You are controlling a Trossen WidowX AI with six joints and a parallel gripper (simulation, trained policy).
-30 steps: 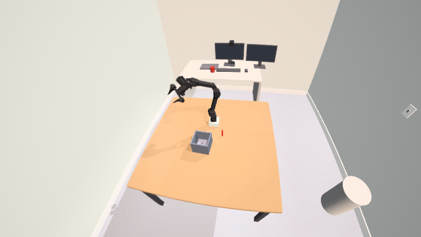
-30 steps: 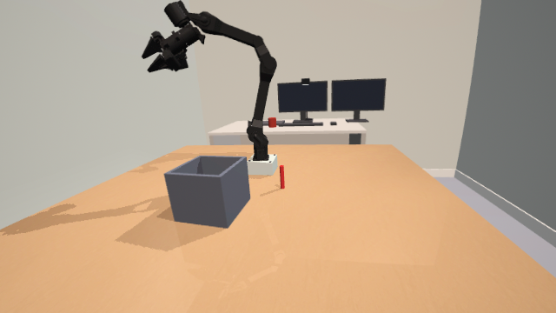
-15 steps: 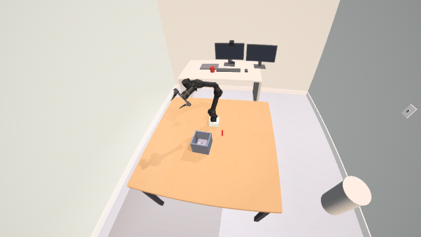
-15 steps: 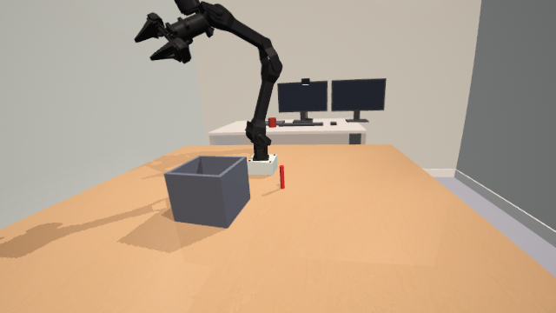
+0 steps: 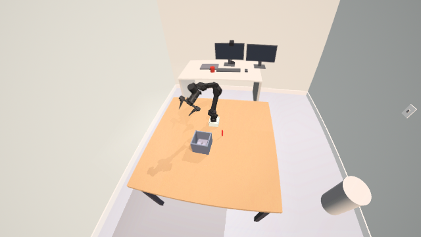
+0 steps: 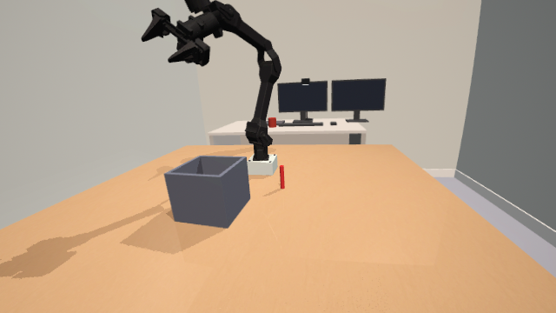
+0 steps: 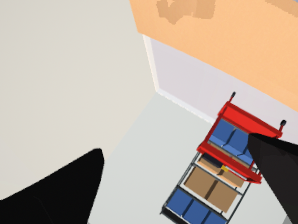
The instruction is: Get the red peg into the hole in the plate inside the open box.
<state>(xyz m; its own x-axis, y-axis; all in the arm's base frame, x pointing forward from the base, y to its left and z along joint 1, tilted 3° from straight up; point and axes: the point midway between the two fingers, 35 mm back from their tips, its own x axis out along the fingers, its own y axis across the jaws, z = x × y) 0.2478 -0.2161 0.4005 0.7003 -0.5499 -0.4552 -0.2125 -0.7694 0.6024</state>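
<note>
The red peg lies 400 mm below my gripper tip, 300 mm to the left of it and 100 mm behind it. Round my gripper tip: pale plate (390 mm below, 100 mm to the left, 20 mm ahead).
</note>
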